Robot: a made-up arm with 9 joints. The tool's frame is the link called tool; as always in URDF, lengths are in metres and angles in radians. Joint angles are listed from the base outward.
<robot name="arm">
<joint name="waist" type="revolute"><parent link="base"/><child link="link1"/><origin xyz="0.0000 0.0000 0.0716"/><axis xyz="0 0 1"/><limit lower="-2.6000" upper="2.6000"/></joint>
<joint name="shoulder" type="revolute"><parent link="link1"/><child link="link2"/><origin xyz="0.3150 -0.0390 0.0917" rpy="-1.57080 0.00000 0.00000"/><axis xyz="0 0 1"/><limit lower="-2.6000" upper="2.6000"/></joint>
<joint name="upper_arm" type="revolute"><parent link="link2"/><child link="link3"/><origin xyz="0.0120 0.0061 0.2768" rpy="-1.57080 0.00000 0.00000"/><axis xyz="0 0 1"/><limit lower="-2.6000" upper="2.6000"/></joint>
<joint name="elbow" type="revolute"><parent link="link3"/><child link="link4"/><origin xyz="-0.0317 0.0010 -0.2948" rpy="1.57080 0.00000 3.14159"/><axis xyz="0 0 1"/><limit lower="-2.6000" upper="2.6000"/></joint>
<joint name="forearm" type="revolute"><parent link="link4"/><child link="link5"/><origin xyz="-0.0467 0.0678 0.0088" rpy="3.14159 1.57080 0.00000"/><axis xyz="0 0 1"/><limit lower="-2.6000" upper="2.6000"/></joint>
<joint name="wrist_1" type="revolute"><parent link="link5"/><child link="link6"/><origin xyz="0.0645 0.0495 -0.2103" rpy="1.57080 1.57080 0.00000"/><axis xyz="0 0 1"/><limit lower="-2.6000" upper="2.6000"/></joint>
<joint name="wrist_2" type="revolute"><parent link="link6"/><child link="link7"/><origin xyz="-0.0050 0.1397 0.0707" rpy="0.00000 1.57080 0.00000"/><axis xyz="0 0 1"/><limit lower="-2.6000" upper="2.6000"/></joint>
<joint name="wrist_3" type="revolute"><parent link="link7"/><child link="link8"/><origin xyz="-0.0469 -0.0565 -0.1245" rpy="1.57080 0.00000 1.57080"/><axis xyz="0 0 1"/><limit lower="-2.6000" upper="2.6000"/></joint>
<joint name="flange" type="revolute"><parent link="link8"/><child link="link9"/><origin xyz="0.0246 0.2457 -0.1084" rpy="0.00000 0.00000 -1.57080"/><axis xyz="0 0 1"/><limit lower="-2.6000" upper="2.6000"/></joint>
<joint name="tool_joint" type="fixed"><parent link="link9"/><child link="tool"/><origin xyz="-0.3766 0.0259 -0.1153"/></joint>
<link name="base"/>
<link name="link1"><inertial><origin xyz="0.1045 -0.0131 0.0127"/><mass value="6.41"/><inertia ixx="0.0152" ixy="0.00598" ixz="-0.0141" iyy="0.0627" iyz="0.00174" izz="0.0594"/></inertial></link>
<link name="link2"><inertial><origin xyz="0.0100 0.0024 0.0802"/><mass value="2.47"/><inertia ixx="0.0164" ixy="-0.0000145" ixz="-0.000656" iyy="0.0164" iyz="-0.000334" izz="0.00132"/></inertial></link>
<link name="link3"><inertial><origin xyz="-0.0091 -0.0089 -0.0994"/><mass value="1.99"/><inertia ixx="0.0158" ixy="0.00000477" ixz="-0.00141" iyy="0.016" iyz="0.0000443" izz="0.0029"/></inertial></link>
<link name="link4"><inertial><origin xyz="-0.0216 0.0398 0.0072"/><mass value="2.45"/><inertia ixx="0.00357" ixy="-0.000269" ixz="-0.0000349" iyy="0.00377" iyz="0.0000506" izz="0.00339"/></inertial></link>
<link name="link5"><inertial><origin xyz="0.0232 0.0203 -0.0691"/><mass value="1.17"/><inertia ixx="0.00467" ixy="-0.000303" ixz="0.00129" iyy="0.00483" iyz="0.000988" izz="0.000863"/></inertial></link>
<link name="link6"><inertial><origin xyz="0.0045 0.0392 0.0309"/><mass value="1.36"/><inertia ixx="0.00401" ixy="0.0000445" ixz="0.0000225" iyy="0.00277" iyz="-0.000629" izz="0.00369"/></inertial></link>
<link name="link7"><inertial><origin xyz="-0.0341 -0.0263 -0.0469"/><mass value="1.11"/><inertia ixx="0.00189" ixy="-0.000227" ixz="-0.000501" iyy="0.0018" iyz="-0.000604" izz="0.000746"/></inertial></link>
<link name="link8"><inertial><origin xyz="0.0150 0.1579 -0.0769"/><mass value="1"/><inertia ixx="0.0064" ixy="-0.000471" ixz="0.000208" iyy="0.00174" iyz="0.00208" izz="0.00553"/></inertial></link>
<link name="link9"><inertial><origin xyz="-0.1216 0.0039 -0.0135"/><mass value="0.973"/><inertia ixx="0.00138" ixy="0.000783" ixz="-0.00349" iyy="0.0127" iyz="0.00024" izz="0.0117"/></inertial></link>
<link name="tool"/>
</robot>
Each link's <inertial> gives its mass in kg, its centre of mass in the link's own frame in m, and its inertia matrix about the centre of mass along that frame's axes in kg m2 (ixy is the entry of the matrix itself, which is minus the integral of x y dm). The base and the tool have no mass. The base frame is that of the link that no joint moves.
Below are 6 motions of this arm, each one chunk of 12 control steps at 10 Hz.
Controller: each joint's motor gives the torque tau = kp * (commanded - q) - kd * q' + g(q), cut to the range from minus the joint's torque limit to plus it. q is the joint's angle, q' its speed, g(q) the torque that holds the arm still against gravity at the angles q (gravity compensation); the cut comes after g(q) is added. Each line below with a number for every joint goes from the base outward.
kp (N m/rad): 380 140 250 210 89 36 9.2 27 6
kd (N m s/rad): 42 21 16 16 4.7 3.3 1.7 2.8 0.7
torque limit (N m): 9.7 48 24 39 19 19 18 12 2
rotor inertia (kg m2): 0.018 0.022 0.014 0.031 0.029 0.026 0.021 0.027 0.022
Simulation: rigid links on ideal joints. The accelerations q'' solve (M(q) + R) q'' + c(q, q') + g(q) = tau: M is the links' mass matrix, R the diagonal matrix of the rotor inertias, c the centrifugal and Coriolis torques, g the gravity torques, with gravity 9.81 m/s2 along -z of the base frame. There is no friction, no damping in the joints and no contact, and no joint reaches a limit. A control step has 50 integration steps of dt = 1/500 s. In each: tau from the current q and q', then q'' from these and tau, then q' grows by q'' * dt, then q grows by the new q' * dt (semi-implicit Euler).
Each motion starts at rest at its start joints. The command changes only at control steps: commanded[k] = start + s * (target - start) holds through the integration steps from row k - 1 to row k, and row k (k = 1, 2, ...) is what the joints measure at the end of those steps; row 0 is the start. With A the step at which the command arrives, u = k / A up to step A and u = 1 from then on. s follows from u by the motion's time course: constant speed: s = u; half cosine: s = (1 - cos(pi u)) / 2; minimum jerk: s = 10 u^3 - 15 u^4 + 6 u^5; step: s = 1 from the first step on.
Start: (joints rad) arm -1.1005 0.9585 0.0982 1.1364 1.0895 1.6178 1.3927 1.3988 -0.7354
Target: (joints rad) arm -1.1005 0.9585 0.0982 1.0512 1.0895 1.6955 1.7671 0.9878 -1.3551
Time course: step
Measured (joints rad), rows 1 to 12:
1: -1.1023 0.9493 0.0892 1.0830 1.1222 1.6490 1.4585 1.2391 -0.8236
2: -1.1019 0.9529 0.0998 1.0522 1.0815 1.6926 1.6214 1.0656 -1.1031
3: -1.0997 0.9634 0.1047 1.0459 1.0659 1.7065 1.7243 0.9634 -1.3244
4: -1.0985 0.9643 0.1020 1.0497 1.0776 1.6992 1.7431 0.9514 -1.4101
5: -1.0989 0.9610 0.0992 1.0515 1.0875 1.6949 1.7445 0.9701 -1.4023
6: -1.1000 0.9591 0.0980 1.0515 1.0909 1.6949 1.7525 0.9850 -1.3708
7: -1.1009 0.9588 0.0976 1.0511 1.0913 1.6958 1.7632 0.9914 -1.3510
8: -1.1012 0.9589 0.0977 1.0510 1.0908 1.6962 1.7707 0.9924 -1.3459
9: -1.1011 0.9590 0.0979 1.0510 1.0901 1.6961 1.7733 0.9910 -1.3482
10: -1.1008 0.9589 0.0981 1.0511 1.0896 1.6958 1.7722 0.9891 -1.3520
11: -1.1005 0.9587 0.0982 1.0512 1.0893 1.6955 1.7698 0.9878 -1.3548
12: -1.1004 0.9585 0.0983 1.0512 1.0893 1.6954 1.7676 0.9872 -1.3561

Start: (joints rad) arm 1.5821 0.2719 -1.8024 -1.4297 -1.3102 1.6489 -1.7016 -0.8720 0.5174
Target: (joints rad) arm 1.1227 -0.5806 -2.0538 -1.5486 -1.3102 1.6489 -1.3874 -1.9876 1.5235
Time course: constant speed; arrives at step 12
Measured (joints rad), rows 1 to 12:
1: 1.5634 0.2413 -1.8209 -1.4374 -1.3128 1.6498 -1.6903 -0.9238 0.5668
2: 1.5289 0.1890 -1.8401 -1.4467 -1.3118 1.6487 -1.6736 -1.0047 0.6427
3: 1.4899 0.1263 -1.8597 -1.4565 -1.3107 1.6463 -1.6563 -1.0960 0.7190
4: 1.4510 0.0588 -1.8800 -1.4663 -1.3100 1.6454 -1.6380 -1.1900 0.7956
5: 1.4129 -0.0109 -1.9006 -1.4761 -1.3096 1.6462 -1.6171 -1.2843 0.8748
6: 1.3749 -0.0816 -1.9214 -1.4859 -1.3094 1.6476 -1.5934 -1.3783 0.9564
7: 1.3370 -0.1526 -1.9423 -1.4957 -1.3094 1.6486 -1.5677 -1.4718 1.0394
8: 1.2990 -0.2237 -1.9632 -1.5056 -1.3094 1.6492 -1.5408 -1.5649 1.1232
9: 1.2609 -0.2949 -1.9842 -1.5155 -1.3094 1.6494 -1.5134 -1.6577 1.2072
10: 1.2228 -0.3660 -2.0052 -1.5254 -1.3094 1.6494 -1.4858 -1.7505 1.2912
11: 1.1847 -0.4371 -2.0262 -1.5353 -1.3094 1.6495 -1.4581 -1.8433 1.3752
12: 1.1466 -0.5082 -2.0472 -1.5453 -1.3094 1.6497 -1.4305 -1.9362 1.4592

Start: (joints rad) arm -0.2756 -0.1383 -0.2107 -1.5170 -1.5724 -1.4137 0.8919 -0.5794 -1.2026
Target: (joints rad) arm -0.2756 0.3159 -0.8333 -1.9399 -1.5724 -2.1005 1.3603 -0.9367 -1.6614
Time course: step
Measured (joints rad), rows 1 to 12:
1: -0.2653 -0.2074 -0.6236 -1.7544 -1.5205 -1.7737 1.1406 -0.9067 -1.5470
2: -0.2669 -0.0138 -0.7786 -1.8798 -1.5362 -1.9633 1.2685 -0.9976 -1.7542
3: -0.2761 0.1934 -0.8292 -1.9500 -1.5751 -2.0915 1.2266 -0.9938 -1.7574
4: -0.2823 0.3214 -0.8478 -1.9671 -1.6082 -2.1366 1.1299 -0.9565 -1.6208
5: -0.2827 0.3750 -0.8501 -1.9651 -1.6135 -2.1437 1.0999 -0.9183 -1.5041
6: -0.2794 0.3785 -0.8449 -1.9568 -1.6010 -2.1337 1.1387 -0.9041 -1.4830
7: -0.2768 0.3581 -0.8380 -1.9474 -1.5828 -2.1168 1.2090 -0.9155 -1.5500
8: -0.2763 0.3328 -0.8324 -1.9399 -1.5684 -2.1021 1.2829 -0.9365 -1.6302
9: -0.2763 0.3138 -0.8297 -1.9359 -1.5624 -2.0941 1.3436 -0.9486 -1.6837
10: -0.2758 0.3046 -0.8295 -1.9353 -1.5632 -2.0925 1.3807 -0.9488 -1.7020
11: -0.2752 0.3038 -0.8307 -1.9367 -1.5668 -2.0946 1.3927 -0.9437 -1.6956
12: -0.2751 0.3075 -0.8322 -1.9385 -1.5705 -2.0976 1.3875 -0.9388 -1.6799

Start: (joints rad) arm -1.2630 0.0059 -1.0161 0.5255 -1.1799 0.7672 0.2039 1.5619 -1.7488
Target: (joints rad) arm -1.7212 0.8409 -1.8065 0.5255 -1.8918 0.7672 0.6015 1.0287 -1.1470
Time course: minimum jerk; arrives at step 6
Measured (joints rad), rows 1 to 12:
1: -1.2698 0.0183 -1.0383 0.5260 -1.2018 0.7665 0.2150 1.5486 -1.7422
2: -1.2902 0.0895 -1.1518 0.5280 -1.3136 0.7631 0.2728 1.4859 -1.6916
3: -1.3392 0.2444 -1.3566 0.5272 -1.5149 0.7551 0.3742 1.3801 -1.5676
4: -1.4229 0.4465 -1.5825 0.5264 -1.7230 0.7429 0.4629 1.2571 -1.3935
5: -1.5444 0.6286 -1.7427 0.5287 -1.8545 0.7457 0.4800 1.1317 -1.2516
6: -1.6736 0.7461 -1.7986 0.5249 -1.8921 0.7706 0.4465 1.0398 -1.1924
7: -1.7701 0.8033 -1.8082 0.5230 -1.8947 0.7817 0.4440 1.0070 -1.1775
8: -1.8334 0.8276 -1.8073 0.5211 -1.8947 0.7792 0.4823 1.0124 -1.1645
9: -1.8649 0.8372 -1.8051 0.5193 -1.8944 0.7724 0.5335 1.0298 -1.1408
10: -1.8652 0.8410 -1.8037 0.5186 -1.8937 0.7677 0.5779 1.0431 -1.1186
11: -1.8338 0.8429 -1.8034 0.5187 -1.8934 0.7667 0.6064 1.0483 -1.1082
12: -1.7746 0.8431 -1.8046 0.5216 -1.8928 0.7650 0.6169 1.0467 -1.1106

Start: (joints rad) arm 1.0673 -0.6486 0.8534 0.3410 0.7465 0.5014 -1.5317 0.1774 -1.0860
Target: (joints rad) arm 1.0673 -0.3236 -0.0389 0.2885 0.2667 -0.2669 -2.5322 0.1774 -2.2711
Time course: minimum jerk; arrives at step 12
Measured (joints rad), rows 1 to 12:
1: 1.0672 -0.6477 0.8499 0.3407 0.7442 0.5001 -1.5336 0.1774 -1.0893
2: 1.0665 -0.6416 0.8282 0.3392 0.7303 0.4900 -1.5461 0.1776 -1.1111
3: 1.0653 -0.6264 0.7761 0.3361 0.6977 0.4565 -1.5785 0.1793 -1.1672
4: 1.0637 -0.6004 0.6902 0.3318 0.6456 0.3893 -1.6372 0.1843 -1.2613
5: 1.0625 -0.5648 0.5753 0.3266 0.5774 0.2890 -1.7230 0.1930 -1.3869
6: 1.0622 -0.5235 0.4422 0.3208 0.5010 0.1659 -1.8321 0.2027 -1.5351
7: 1.0634 -0.4815 0.3041 0.3145 0.4269 0.0353 -1.9591 0.2079 -1.6971
8: 1.0664 -0.4424 0.1757 0.3073 0.3654 -0.0877 -2.0982 0.2038 -1.8607
9: 1.0704 -0.4078 0.0706 0.2997 0.3219 -0.1892 -2.2394 0.1908 -2.0089
10: 1.0733 -0.3784 -0.0009 0.2930 0.2958 -0.2575 -2.3663 0.1747 -2.1252
11: 1.0738 -0.3556 -0.0359 0.2886 0.2831 -0.2878 -2.4615 0.1625 -2.2020
12: 1.0721 -0.3399 -0.0431 0.2869 0.2777 -0.2868 -2.5163 0.1591 -2.2432

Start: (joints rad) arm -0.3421 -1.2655 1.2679 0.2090 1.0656 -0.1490 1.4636 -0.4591 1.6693
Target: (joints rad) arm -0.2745 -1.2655 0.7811 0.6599 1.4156 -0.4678 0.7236 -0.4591 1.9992
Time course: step
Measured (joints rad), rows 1 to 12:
1: -0.3020 -1.2301 0.9122 0.5305 1.3496 -0.3419 1.1914 -0.4821 1.7007
2: -0.2866 -1.2829 0.7836 0.6350 1.4487 -0.4731 1.0175 -0.4074 1.8851
3: -0.2809 -1.2825 0.7780 0.6573 1.4226 -0.4858 0.9182 -0.4118 2.0152
4: -0.2777 -1.2723 0.7823 0.6603 1.4131 -0.4767 0.8295 -0.4411 2.0407
5: -0.2750 -1.2676 0.7822 0.6593 1.4154 -0.4687 0.7687 -0.4603 2.0204
6: -0.2737 -1.2661 0.7815 0.6588 1.4167 -0.4656 0.7370 -0.4664 2.0012
7: -0.2736 -1.2657 0.7813 0.6591 1.4163 -0.4658 0.7246 -0.4654 1.9944
8: -0.2741 -1.2655 0.7812 0.6596 1.4157 -0.4669 0.7220 -0.4623 1.9954
9: -0.2744 -1.2655 0.7811 0.6599 1.4155 -0.4678 0.7227 -0.4599 1.9980
10: -0.2746 -1.2655 0.7811 0.6600 1.4155 -0.4680 0.7237 -0.4589 1.9995
11: -0.2746 -1.2655 0.7811 0.6600 1.4156 -0.4680 0.7241 -0.4587 1.9998
12: -0.2745 -1.2655 0.7811 0.6599 1.4156 -0.4679 0.7240 -0.4589 1.9995

